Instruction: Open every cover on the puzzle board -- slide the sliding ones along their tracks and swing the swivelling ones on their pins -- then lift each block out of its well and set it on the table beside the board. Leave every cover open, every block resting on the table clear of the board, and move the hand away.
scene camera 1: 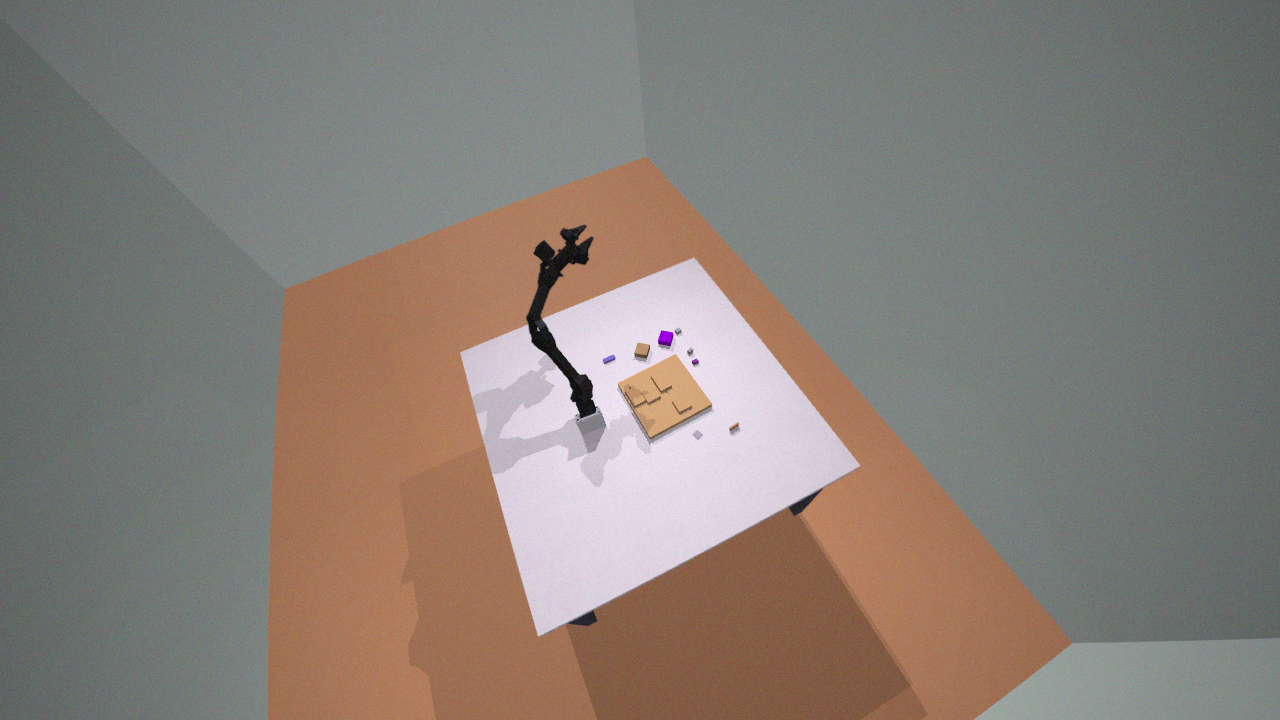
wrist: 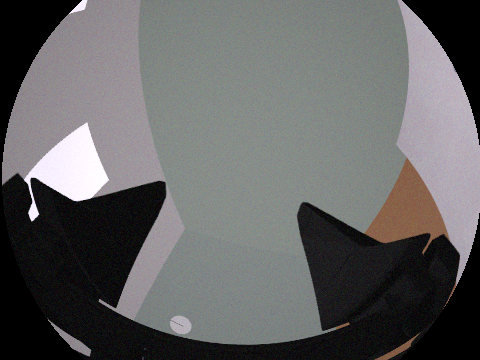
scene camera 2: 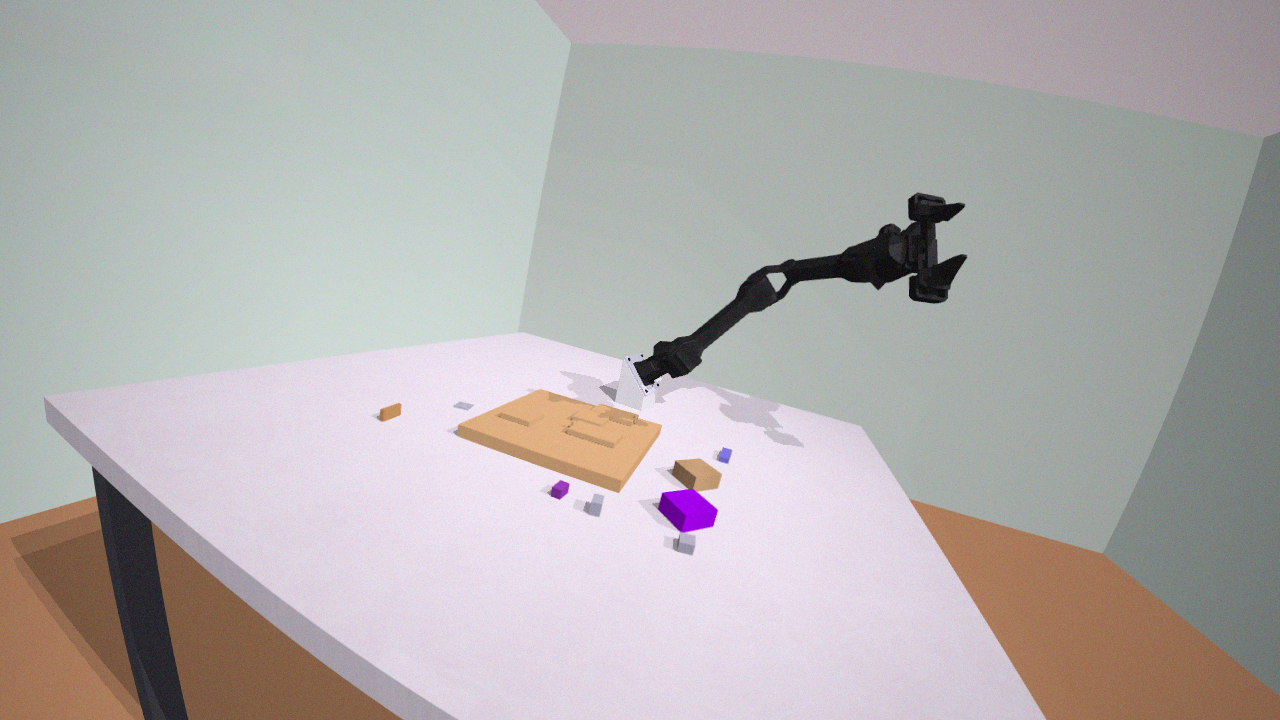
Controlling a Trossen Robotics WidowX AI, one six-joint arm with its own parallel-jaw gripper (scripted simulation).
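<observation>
A tan puzzle board (scene camera 2: 546,443) is in the scene, and it also shows in scene camera 1 (scene camera 1: 659,416). There is a large purple block (scene camera 2: 688,511) too, which is out of frame in the wrist view, and a brown box (scene camera 2: 696,474), which is likewise out of frame in the wrist view. The gripper (scene camera 2: 963,229) is open and holds nothing; scene camera 1 shows the gripper as well (scene camera 1: 589,231), and so does the wrist view (wrist: 233,200).
</observation>
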